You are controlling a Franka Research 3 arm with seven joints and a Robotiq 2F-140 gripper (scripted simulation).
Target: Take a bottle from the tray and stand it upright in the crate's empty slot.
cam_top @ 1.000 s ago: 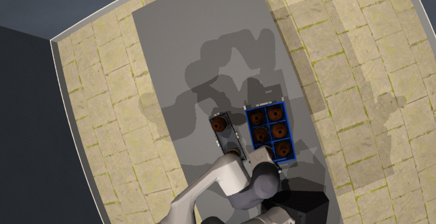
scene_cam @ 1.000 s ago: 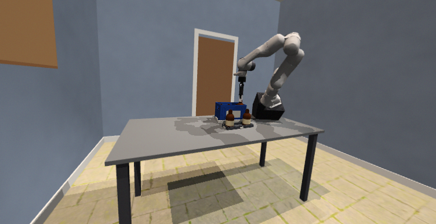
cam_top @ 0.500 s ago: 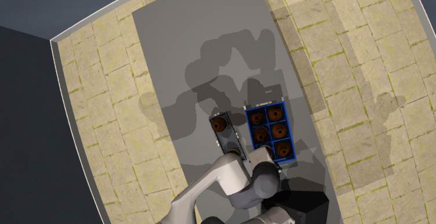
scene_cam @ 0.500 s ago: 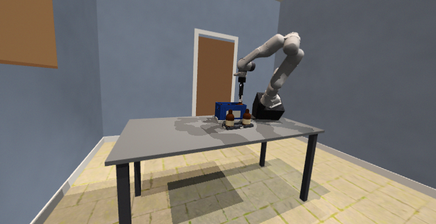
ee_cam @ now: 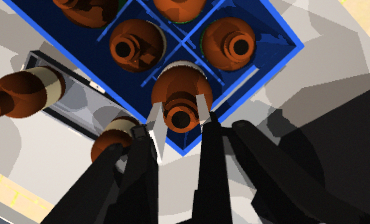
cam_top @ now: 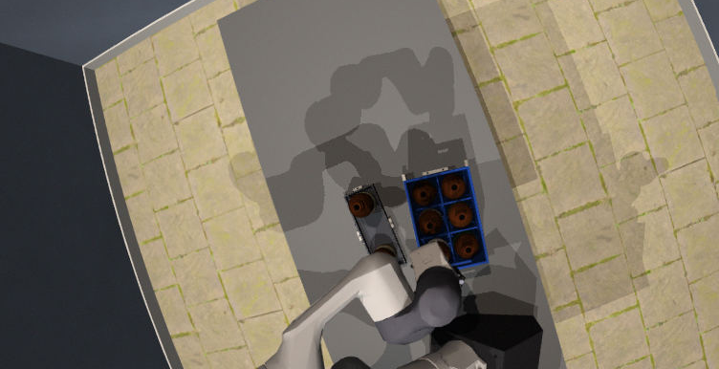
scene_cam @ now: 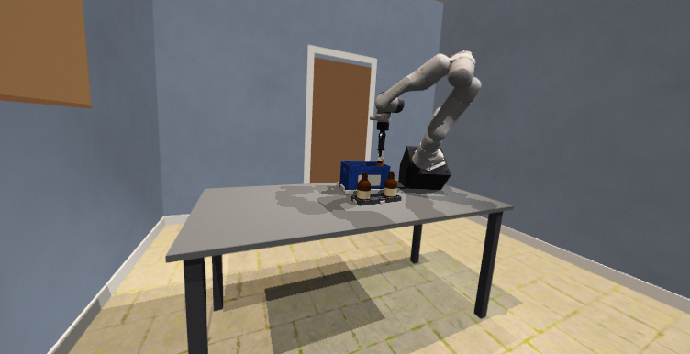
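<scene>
Now: hand 90 mm above the brown bottle. From my hand the other things lie so: dark tray: 220 mm below, 180 mm to the left, 80 mm ahead; blue crate: 150 mm below, 90 mm ahead, 40 mm to the right.
</scene>
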